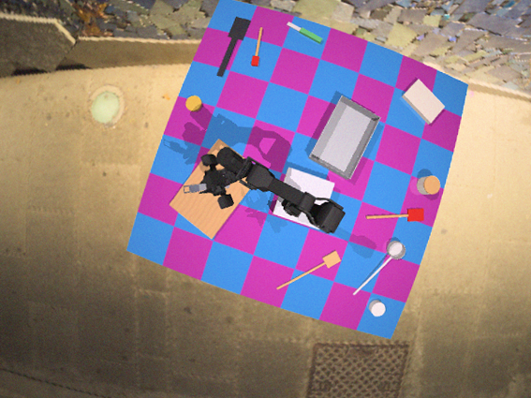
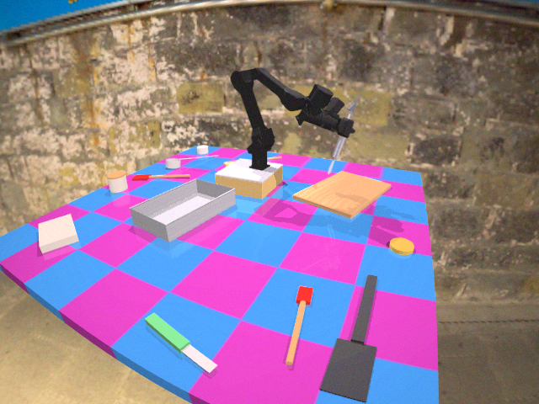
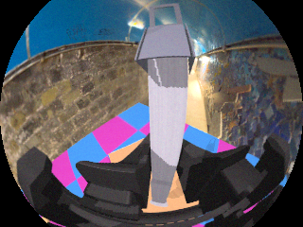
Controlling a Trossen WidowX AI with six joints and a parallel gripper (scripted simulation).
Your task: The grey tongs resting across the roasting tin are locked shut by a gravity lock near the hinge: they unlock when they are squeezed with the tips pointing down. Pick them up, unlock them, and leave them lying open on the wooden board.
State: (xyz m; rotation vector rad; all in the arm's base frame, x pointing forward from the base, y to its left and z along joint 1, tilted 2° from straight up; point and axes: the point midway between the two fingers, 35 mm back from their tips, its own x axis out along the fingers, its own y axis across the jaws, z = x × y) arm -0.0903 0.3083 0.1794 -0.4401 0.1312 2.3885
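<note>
Now: the wooden board 20 mm ahead of my gripper tip and 230 mm below it. Also, from my gripper tip: black spatula: 660 mm ahead, 240 mm to the left, 230 mm below; then yellow disc: 310 mm ahead, 260 mm to the left, 230 mm below; then grey roasting tin: 460 mm ahead, 400 mm to the right, 210 mm below.
</note>
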